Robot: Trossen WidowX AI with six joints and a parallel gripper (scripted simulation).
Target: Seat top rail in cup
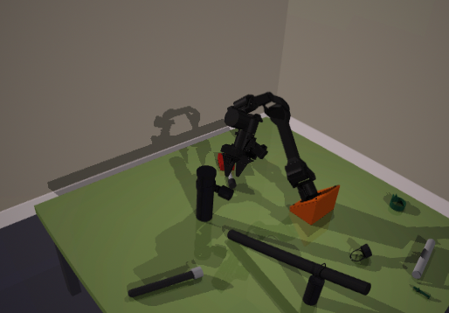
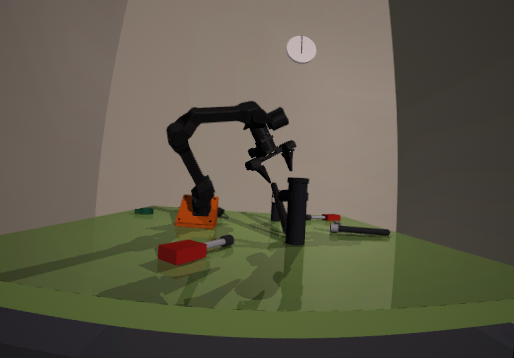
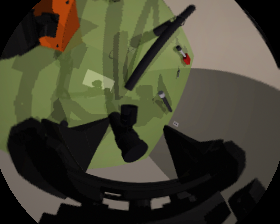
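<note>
My gripper tip is 6 cm above the rail-end cup, 2 cm to the left of it and 2 cm short of it. Round my gripper tip: loop cap: 43 cm to the left, 10 cm below, 4 cm ahead; then green bolt: 70 cm to the left, 25 cm behind, 20 cm below; then grey tube: 62 cm to the left, 40 cm behind, 19 cm below.
</note>
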